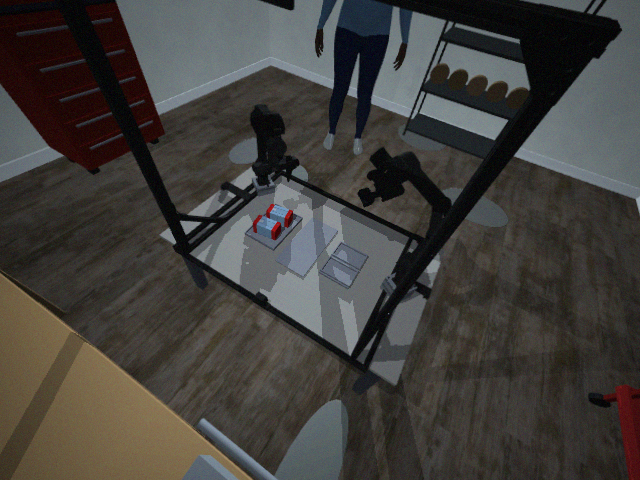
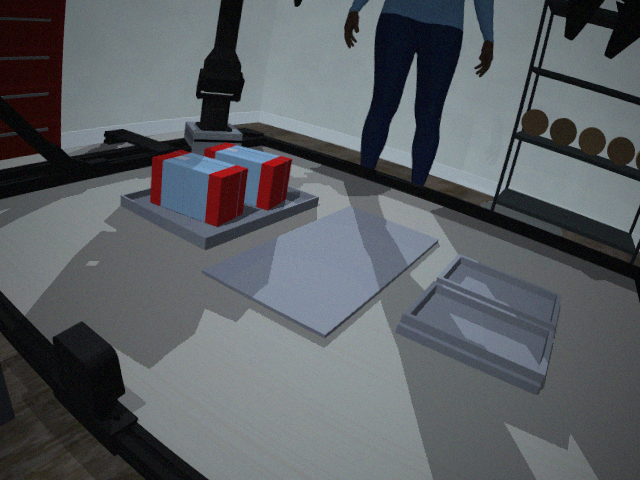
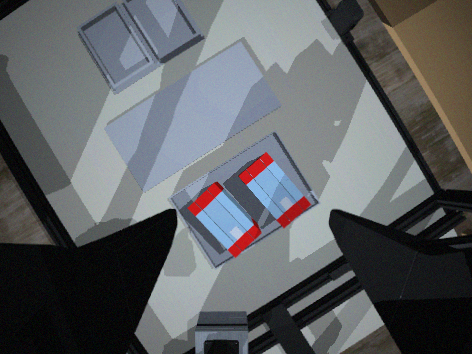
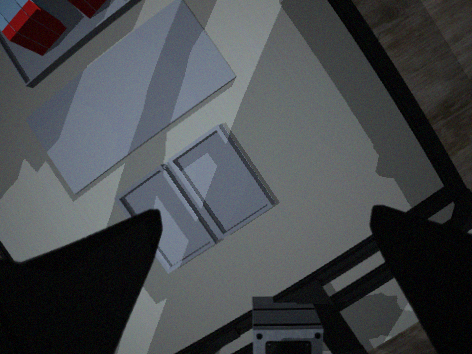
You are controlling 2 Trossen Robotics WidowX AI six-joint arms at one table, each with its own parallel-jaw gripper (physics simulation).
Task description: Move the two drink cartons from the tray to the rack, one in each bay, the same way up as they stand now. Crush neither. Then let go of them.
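Places are measured from the left arm's base along level axes (x ahead, y left, z up), in metres.
Pixels of known places: left gripper, between the fingertips: (image 1: 278, 184) (image 2: 265, 0) (image 3: 253, 216); right gripper, between the fingertips: (image 1: 373, 203) (image 2: 589, 48) (image 4: 265, 218); left arm's base, origin of its link: (image 1: 263, 181) (image 2: 213, 127).
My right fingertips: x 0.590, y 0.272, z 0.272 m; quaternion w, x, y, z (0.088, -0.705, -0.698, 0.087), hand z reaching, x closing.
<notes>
For each thing: its top centre in the pictures, then the offset to it from my right fingertips. "spot": a spot on its surface instead.
- front carton, centre of its top: (image 2: 199, 162) (image 3: 275, 190) (image 1: 266, 223) dx -0.273, dy -0.367, dz -0.253 m
- back carton, centre of its top: (image 2: 248, 153) (image 3: 224, 220) (image 1: 279, 211) dx -0.325, dy -0.280, dz -0.253 m
- grey tray, a spot on its surface: (image 2: 165, 222) (image 1: 261, 242) spot: dx -0.218, dy -0.419, dz -0.317 m
- two-bay grey rack, centre of its top: (image 2: 494, 303) (image 4: 191, 202) (image 3: 137, 29) (image 1: 344, 262) dx +0.049, dy -0.100, dz -0.307 m
- small black block, a spot on its surface: (image 2: 90, 369) (image 1: 263, 301) spot: dx +0.098, dy -0.519, dz -0.277 m
Two light-blue cartons with red ends, the front carton (image 1: 267, 227) (image 2: 186, 183) (image 3: 275, 190) (image 4: 35, 27) and the back carton (image 1: 279, 215) (image 2: 275, 181) (image 3: 225, 220) (image 4: 90, 5), lie lengthwise side by side, apart, on the grey tray (image 1: 261, 239) (image 2: 165, 222) (image 3: 270, 145) (image 4: 37, 67). The two-bay grey rack (image 1: 345, 261) (image 2: 465, 356) (image 3: 140, 35) (image 4: 192, 202) is empty. My left gripper (image 1: 278, 167) (image 3: 253, 216) is open and empty, high above the tray side. My right gripper (image 1: 379, 195) (image 2: 590, 46) (image 4: 265, 218) is open and empty, high above the rack side.
A flat grey panel (image 1: 308, 248) (image 2: 325, 271) (image 3: 195, 112) (image 4: 130, 95) lies between tray and rack. Black rails edge the table, with a small black block (image 1: 262, 298) (image 2: 90, 369) (image 3: 345, 17) on one rail. Frame posts rise at the corners. A person stands behind the table.
</notes>
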